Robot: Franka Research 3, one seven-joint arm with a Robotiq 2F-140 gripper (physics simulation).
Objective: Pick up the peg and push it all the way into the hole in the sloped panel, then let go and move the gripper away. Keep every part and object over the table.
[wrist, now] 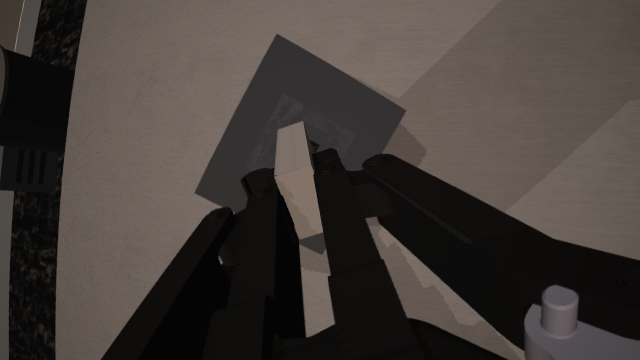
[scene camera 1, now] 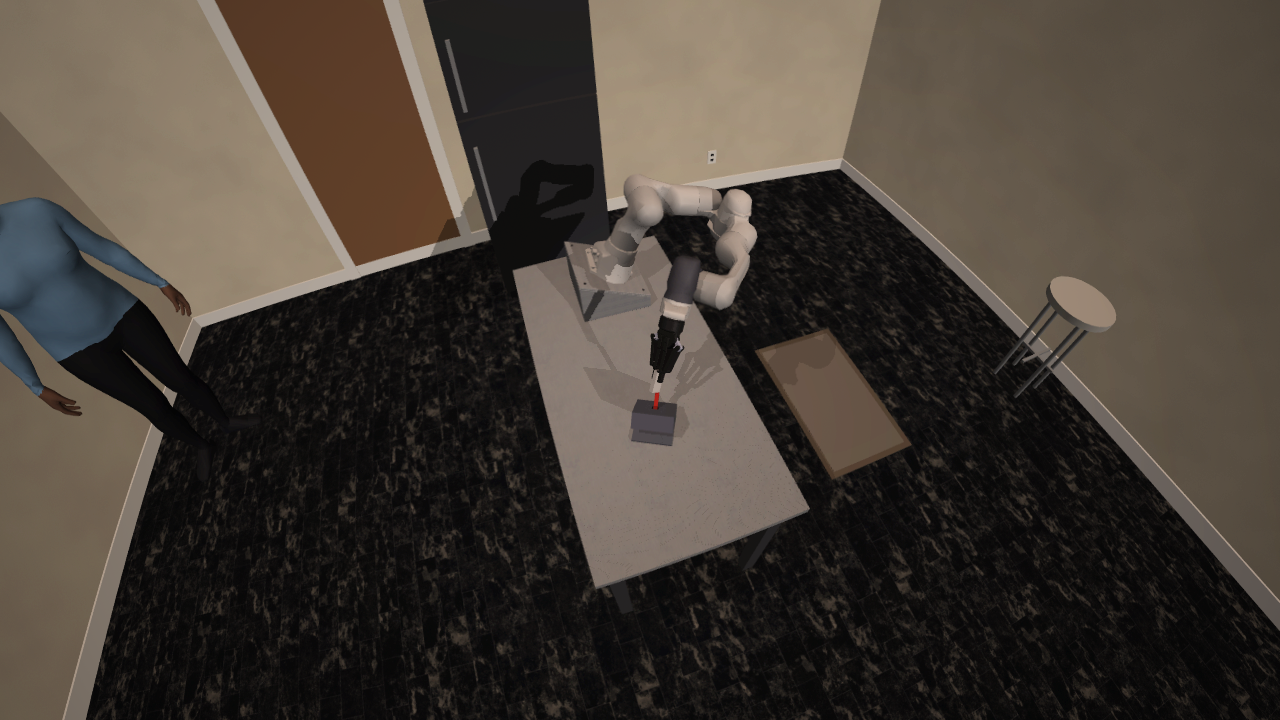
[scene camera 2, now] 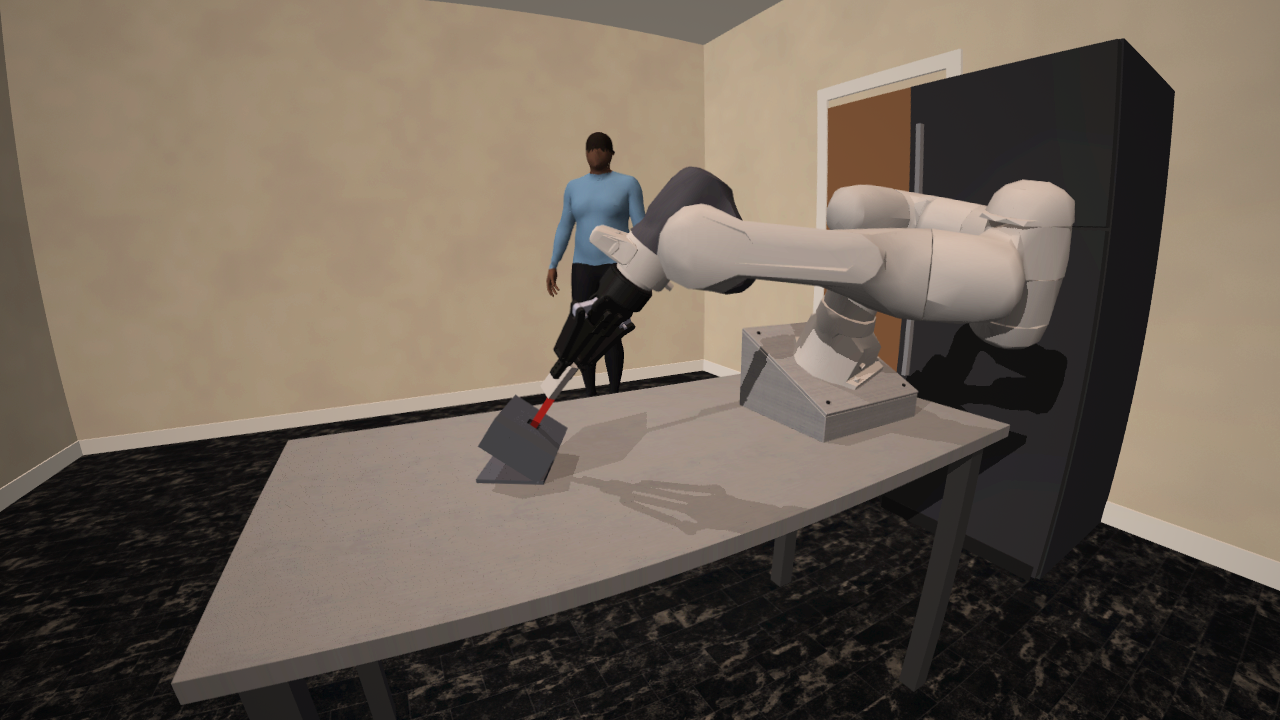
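Observation:
The peg (scene camera 1: 656, 400) (scene camera 2: 542, 411) has a red lower part and a pale upper part; the pale part (wrist: 296, 150) shows in the wrist view. My gripper (scene camera 1: 657, 379) (scene camera 2: 563, 370) is shut on the pale part and holds the peg tilted. The sloped panel (scene camera 1: 653, 417) (scene camera 2: 521, 447) (wrist: 260, 90) is dark grey and stands on the table. The peg's red end is at the dark hole (scene camera 2: 532, 422). A long red stretch shows outside. How deep the end sits is hidden, and the peg covers most of the hole in the wrist view.
The table (scene camera 1: 689, 510) (scene camera 2: 358, 555) carries the robot's grey wedge base (scene camera 1: 617, 302) (scene camera 2: 787, 420) at one end. A person (scene camera 1: 67, 277) (scene camera 2: 597, 214) stands beyond the table's side. A stool (scene camera 1: 1080, 304) and a floor mat (scene camera 1: 836, 402) are on the other side.

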